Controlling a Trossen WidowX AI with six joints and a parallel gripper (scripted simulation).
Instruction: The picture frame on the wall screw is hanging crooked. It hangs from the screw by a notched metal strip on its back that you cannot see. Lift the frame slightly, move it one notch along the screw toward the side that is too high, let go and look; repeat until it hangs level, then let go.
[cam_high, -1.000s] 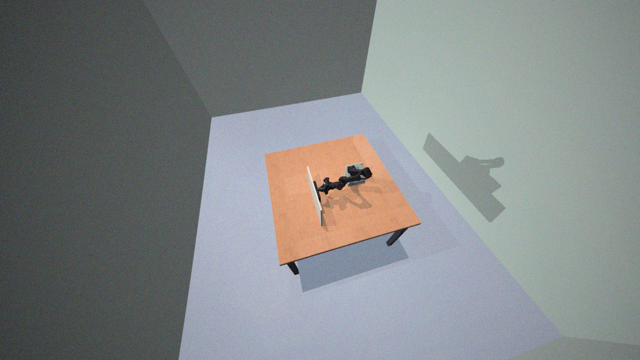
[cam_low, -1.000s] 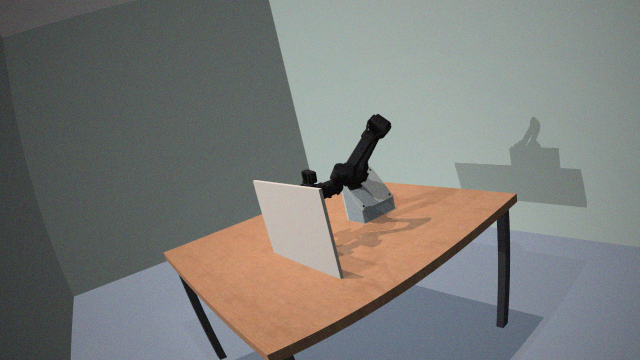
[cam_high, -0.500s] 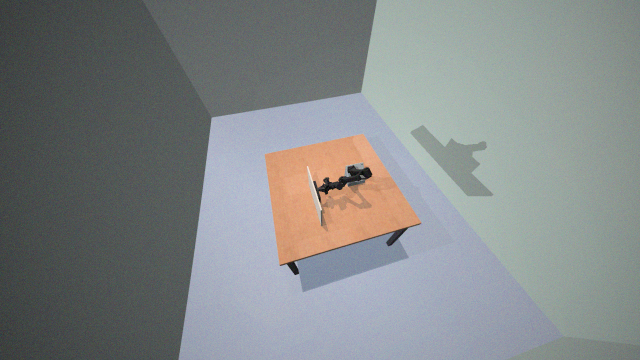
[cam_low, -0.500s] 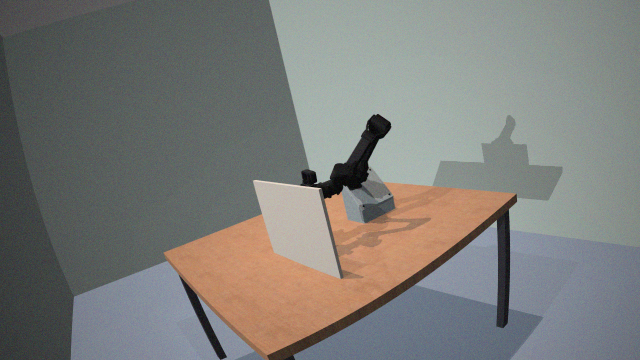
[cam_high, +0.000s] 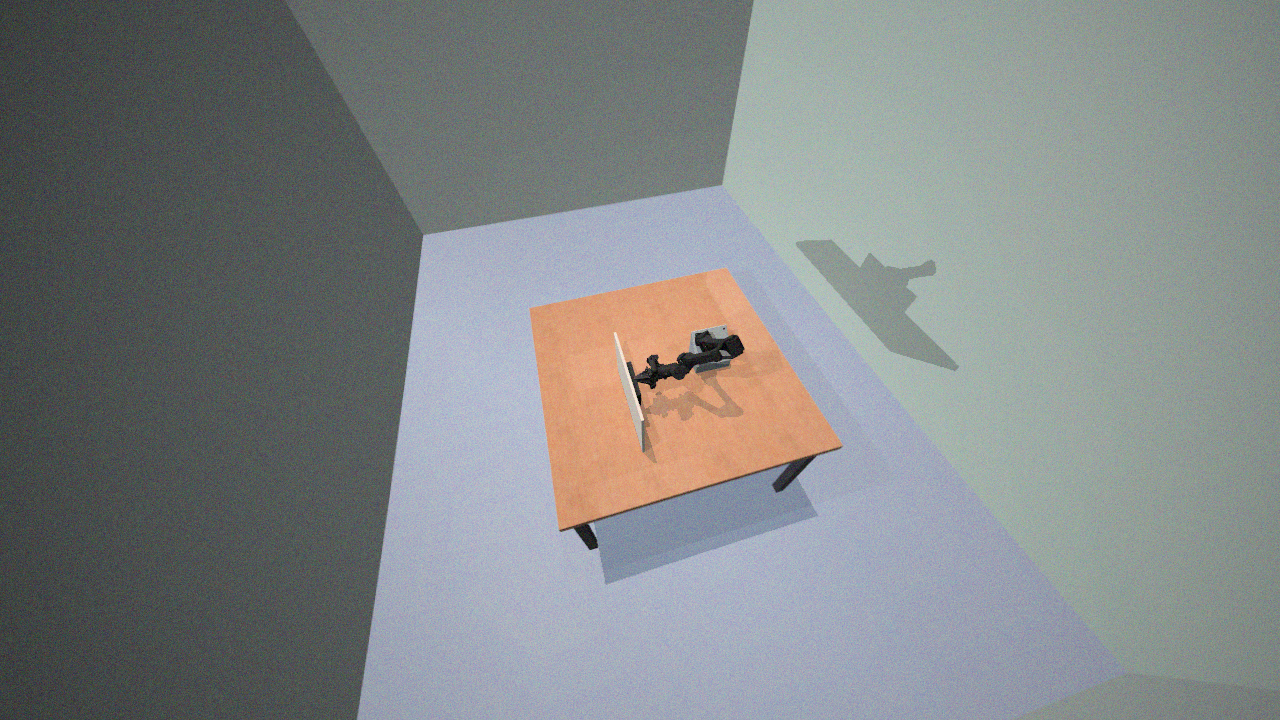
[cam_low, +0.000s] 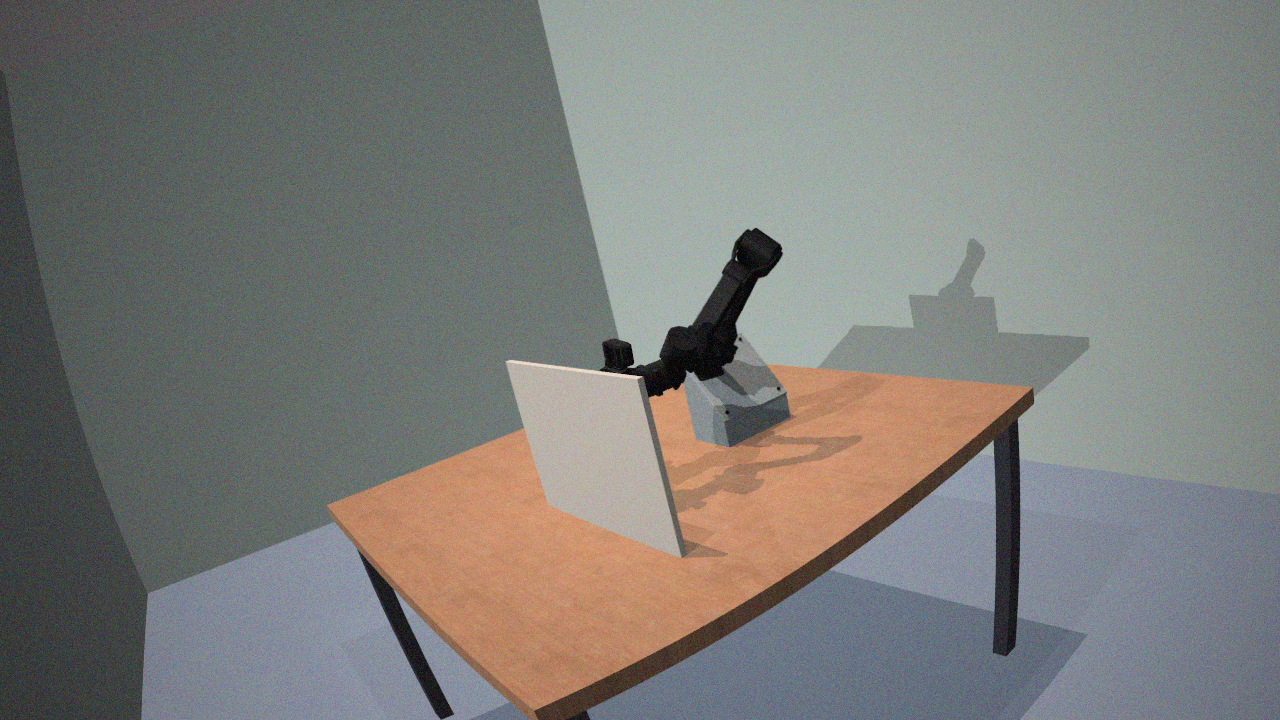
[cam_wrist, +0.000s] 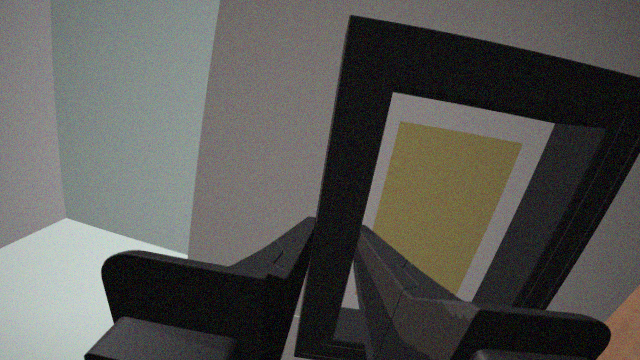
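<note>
The picture frame is 10 mm ahead of my gripper tip, 10 mm to the right of it and 50 mm below it. From my gripper tip the other things lie so: wall panel: 20 mm ahead, 10 mm to the left, 70 mm below.
</note>
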